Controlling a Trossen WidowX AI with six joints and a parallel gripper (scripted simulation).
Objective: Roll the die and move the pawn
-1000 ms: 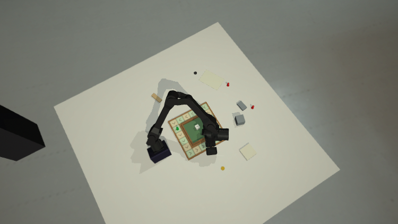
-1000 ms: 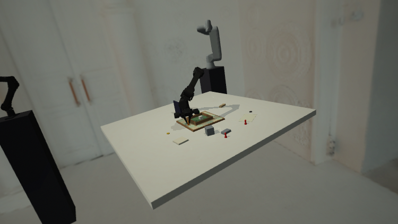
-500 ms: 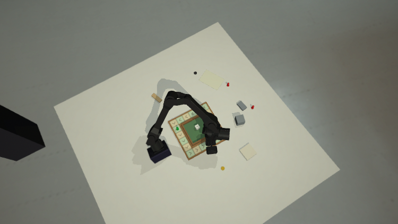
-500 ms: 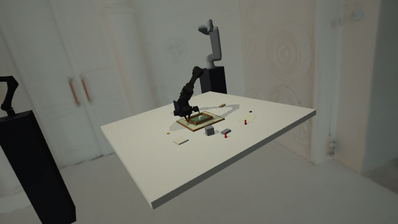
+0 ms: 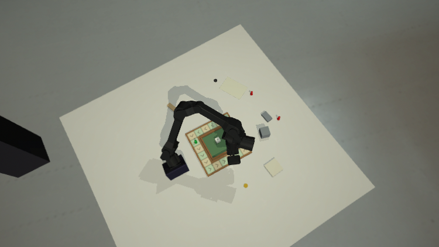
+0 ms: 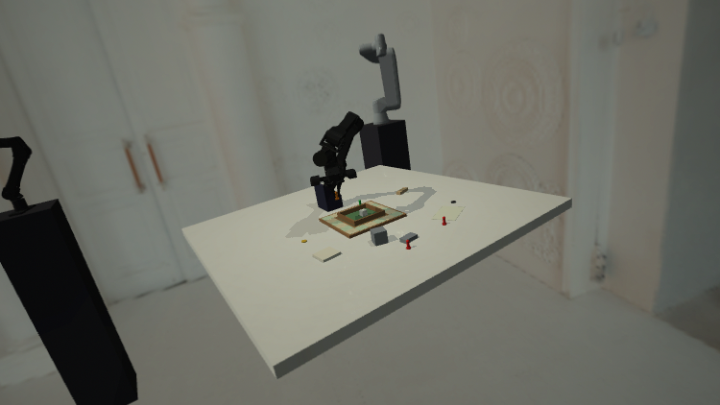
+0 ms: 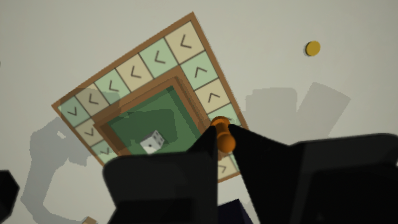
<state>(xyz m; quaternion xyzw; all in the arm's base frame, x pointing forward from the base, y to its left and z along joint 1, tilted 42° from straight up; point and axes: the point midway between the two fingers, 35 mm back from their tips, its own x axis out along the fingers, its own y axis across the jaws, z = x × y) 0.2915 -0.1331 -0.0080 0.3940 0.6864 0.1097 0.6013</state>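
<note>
The white die is 2 cm behind my gripper tip, 12 cm to the left of it and 11 cm below it. From my gripper tip the other things lie so: yellow disc: 2 cm behind, 17 cm to the right, 14 cm below; then orange pawn: 1 cm above; then green tray: 2 cm behind, 11 cm to the left, 13 cm below.
</note>
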